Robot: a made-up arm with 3 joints. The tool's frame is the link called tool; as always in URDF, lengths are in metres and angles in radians.
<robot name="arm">
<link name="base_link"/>
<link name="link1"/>
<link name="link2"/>
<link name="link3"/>
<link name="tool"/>
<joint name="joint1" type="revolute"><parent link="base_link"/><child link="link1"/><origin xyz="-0.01 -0.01 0.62" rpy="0 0 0"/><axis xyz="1 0 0"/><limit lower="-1.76" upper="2.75" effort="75" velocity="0.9"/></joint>
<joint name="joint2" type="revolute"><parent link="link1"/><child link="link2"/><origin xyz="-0.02 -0.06 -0.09" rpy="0 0 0"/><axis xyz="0 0 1"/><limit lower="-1.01" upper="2" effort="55" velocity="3.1"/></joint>
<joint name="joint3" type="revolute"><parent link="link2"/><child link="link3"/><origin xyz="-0.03 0.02 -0.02" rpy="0 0 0"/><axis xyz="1 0 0"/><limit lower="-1.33" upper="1.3" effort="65" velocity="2.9"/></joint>
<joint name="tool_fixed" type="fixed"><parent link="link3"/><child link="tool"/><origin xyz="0.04 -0.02 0" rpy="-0.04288 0.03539 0.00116"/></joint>
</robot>
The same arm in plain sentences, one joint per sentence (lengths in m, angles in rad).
The arm has three revolute joints in a row. What follows holds with every joint at zero, and every direction is one of the base frame's. Joint 1 lies 0.0100 m along -x and 0.0100 m along -y and 0.6200 m along +z from the base frame's origin and turns about +x, from -1.7600 to 2.7500 rad. Joint 2 lies 0.0200 m along -x and 0.0600 m along -y and 0.0900 m along -z from joint 1 and turns about +z, from -1.0100 to 2.0000 rad. Joint 3 lies 0.0300 m along -x and 0.0200 m along +y and 0.0200 m along -z from joint 2 and turns about +x, from -1.3300 to 1.3000 rad. The tool frame, which is the frame that the pose is given for, lies 0.0400 m along +x and 0.0200 m along -y from joint 3; its axes are the base frame's turned by roll -0.0429, pitch 0.0354 and yaw 0.0012 rad (as in URDF: about the fixed x, then y, then z).
